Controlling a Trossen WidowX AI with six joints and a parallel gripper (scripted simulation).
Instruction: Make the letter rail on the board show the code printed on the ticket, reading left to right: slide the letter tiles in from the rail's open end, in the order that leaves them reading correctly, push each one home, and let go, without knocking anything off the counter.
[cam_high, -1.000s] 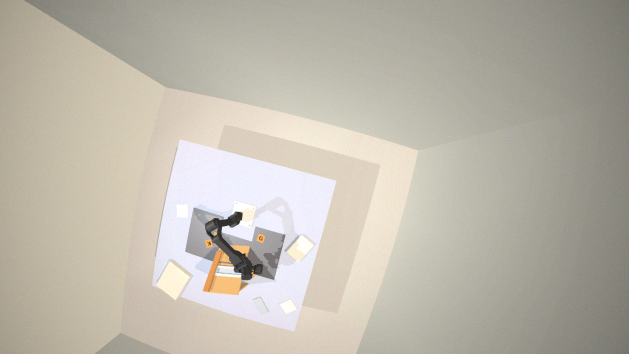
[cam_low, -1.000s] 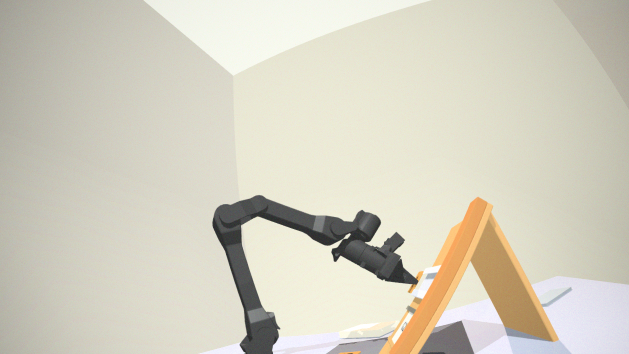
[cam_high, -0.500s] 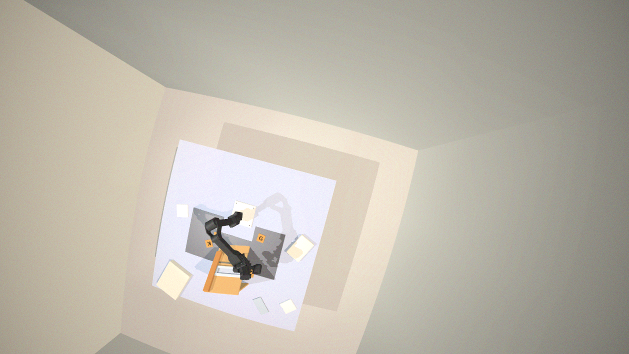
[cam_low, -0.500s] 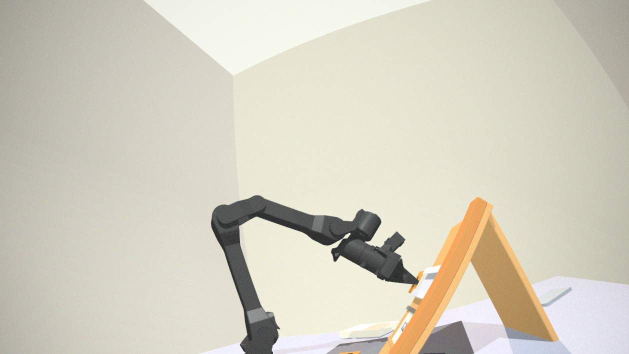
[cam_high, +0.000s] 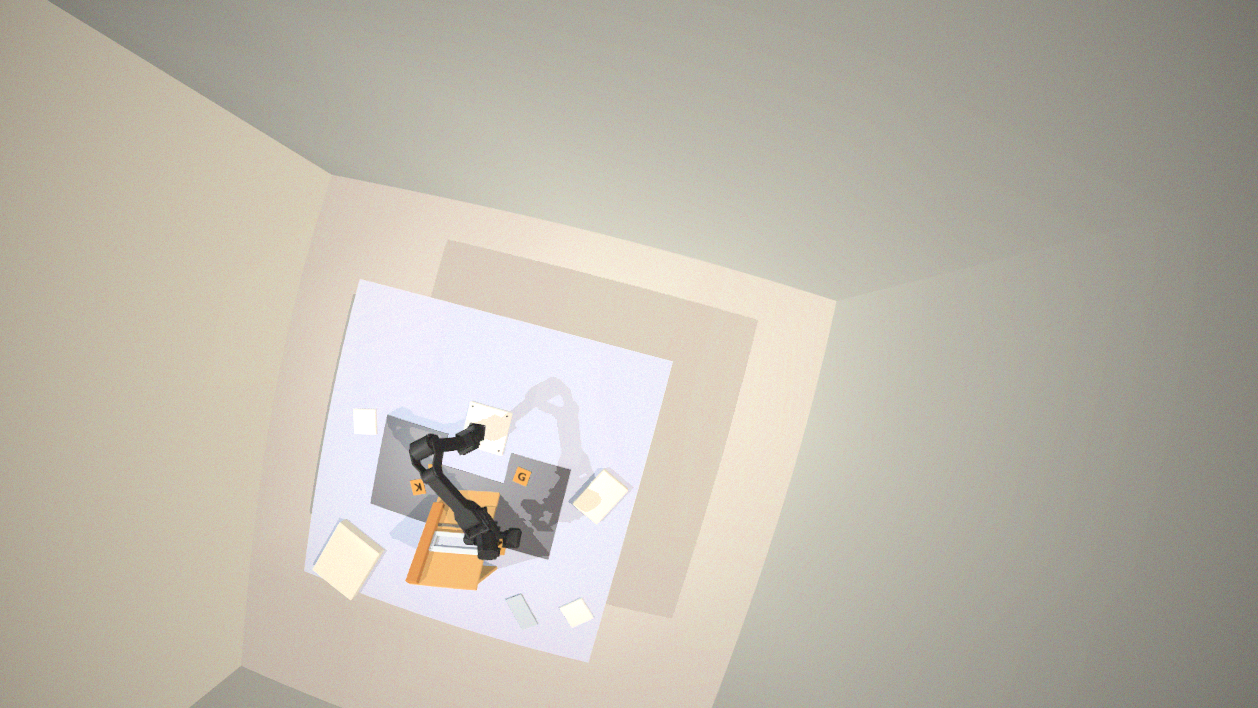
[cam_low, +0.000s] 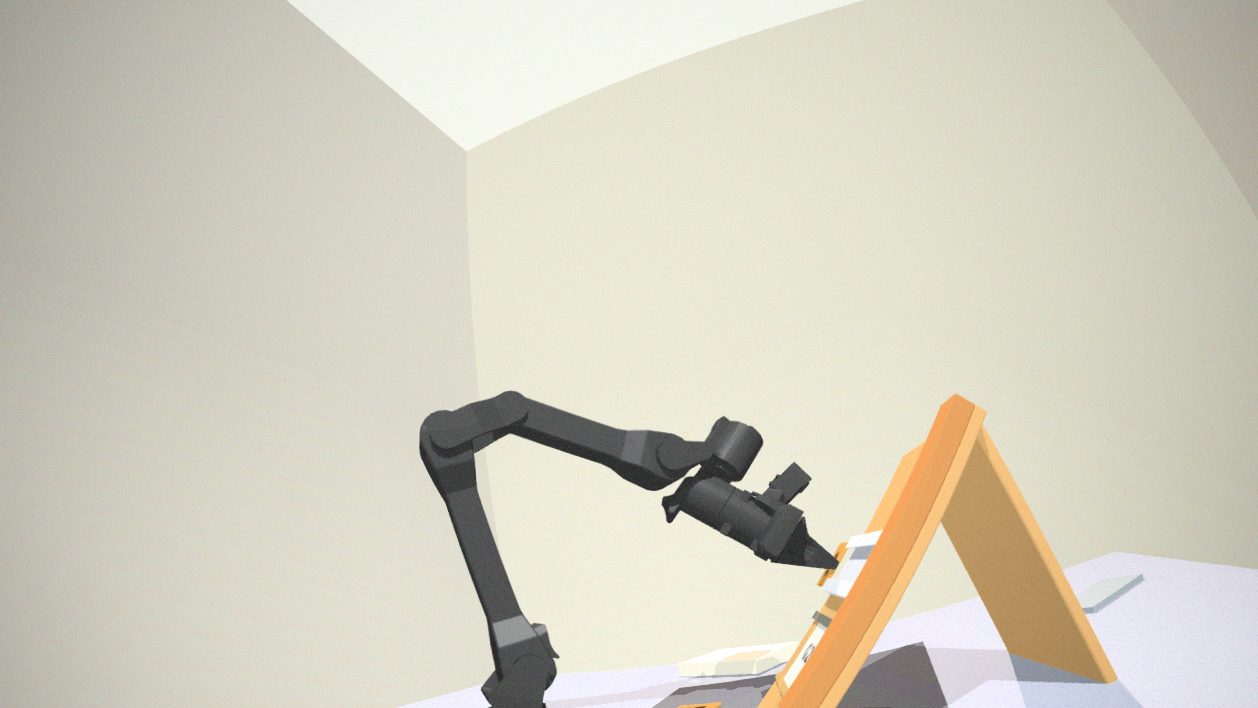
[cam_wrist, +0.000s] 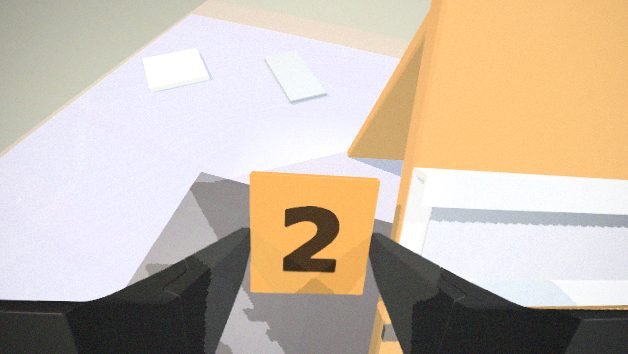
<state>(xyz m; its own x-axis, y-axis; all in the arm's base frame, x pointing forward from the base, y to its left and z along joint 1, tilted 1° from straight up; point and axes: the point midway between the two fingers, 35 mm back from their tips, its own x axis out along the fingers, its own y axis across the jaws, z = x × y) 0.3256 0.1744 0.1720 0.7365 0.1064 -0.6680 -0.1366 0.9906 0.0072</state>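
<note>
Now: gripper tip 40 mm past the white ticket, 130 mm to the left of it and 80 mm above it. The rest, counted from my gripper tip: grey slab 370 mm ahead, 80 mm to the left, 160 mm below; grey mat 150 mm behind, 190 mm to the right, 160 mm below.
</note>
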